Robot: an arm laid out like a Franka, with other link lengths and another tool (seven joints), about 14 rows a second.
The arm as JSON. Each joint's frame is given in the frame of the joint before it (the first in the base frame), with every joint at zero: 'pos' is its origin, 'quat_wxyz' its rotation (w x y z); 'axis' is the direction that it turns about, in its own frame. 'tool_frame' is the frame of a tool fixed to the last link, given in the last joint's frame.
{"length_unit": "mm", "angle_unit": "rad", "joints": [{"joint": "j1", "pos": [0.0, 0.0, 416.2], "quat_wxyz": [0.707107, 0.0, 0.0, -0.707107], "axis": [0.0, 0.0, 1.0]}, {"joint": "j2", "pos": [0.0, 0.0, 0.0], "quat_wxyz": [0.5, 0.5, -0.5, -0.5], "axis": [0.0, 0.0, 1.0]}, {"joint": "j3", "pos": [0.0, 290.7, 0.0], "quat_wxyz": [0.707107, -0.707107, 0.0, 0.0], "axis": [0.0, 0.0, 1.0]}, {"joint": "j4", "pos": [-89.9, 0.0, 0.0], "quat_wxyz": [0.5, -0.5, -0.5, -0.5], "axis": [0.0, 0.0, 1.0]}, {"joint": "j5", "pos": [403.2, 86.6, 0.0], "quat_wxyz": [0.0, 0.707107, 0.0, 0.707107], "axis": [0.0, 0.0, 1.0]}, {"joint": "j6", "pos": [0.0, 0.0, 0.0], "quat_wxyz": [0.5, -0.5, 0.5, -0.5], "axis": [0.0, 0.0, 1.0]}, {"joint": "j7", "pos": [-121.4, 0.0, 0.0], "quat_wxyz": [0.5, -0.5, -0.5, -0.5], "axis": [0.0, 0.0, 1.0]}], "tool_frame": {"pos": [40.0, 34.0, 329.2], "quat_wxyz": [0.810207, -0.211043, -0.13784, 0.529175]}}
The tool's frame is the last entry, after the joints.
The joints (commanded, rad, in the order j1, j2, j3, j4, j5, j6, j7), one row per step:
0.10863, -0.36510, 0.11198, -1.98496, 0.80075, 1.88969, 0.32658
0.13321, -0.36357, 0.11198, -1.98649, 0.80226, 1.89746, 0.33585
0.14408, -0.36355, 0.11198, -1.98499, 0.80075, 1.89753, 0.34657
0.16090, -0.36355, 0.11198, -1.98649, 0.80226, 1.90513, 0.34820
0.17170, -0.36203, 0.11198, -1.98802, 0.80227, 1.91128, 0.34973
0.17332, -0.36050, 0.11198, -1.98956, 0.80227, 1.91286, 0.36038
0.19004, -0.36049, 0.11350, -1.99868, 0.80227, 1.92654, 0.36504
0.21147, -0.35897, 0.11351, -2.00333, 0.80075, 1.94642, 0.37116
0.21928, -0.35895, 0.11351, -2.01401, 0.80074, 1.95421, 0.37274
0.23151, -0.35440, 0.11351, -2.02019, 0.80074, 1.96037, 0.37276
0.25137, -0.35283, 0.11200, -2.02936, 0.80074, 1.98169, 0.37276
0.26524, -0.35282, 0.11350, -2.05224, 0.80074, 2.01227, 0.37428
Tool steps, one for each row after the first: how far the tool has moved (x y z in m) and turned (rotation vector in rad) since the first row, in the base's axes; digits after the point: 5 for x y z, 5 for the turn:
-0.00564, 0.01234, -0.00030, 0.00311, 0.00429, 0.01258
-0.00915, 0.01778, 0.00057, 0.00332, 0.00998, 0.01601
-0.01263, 0.02593, 0.00089, 0.00563, 0.00756, 0.02633
-0.01439, 0.03089, -0.00005, 0.00607, 0.00728, 0.03175
-0.01482, 0.03187, -0.00129, 0.00694, 0.01664, 0.02475
-0.01827, 0.03966, -0.00501, 0.00649, 0.01894, 0.02982
-0.02016, 0.04877, -0.00633, 0.00721, 0.01470, 0.03324
-0.02221, 0.05145, -0.01162, 0.00542, 0.02050, 0.03413
-0.02514, 0.05668, -0.01699, 0.00349, 0.02649, 0.04184
-0.02648, 0.06394, -0.02064, 0.00413, 0.02171, 0.04531
-0.02644, 0.06824, -0.03069, 0.00116, 0.02248, 0.03764

